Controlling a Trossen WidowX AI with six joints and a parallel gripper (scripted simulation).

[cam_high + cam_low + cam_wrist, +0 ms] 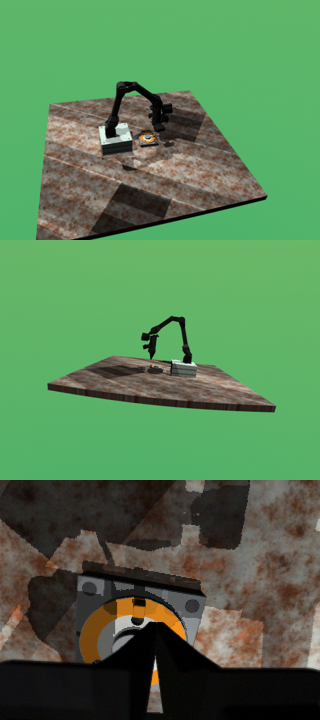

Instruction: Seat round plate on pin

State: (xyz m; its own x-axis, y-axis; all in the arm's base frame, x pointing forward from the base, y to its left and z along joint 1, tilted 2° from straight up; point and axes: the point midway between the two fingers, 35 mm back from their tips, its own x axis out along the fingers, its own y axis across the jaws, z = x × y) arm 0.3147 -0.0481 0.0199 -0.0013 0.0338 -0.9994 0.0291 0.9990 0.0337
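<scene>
Now: the plate 3 cm behind my gripper tip, 2 cm to the left of it and 6 cm below it.
</scene>
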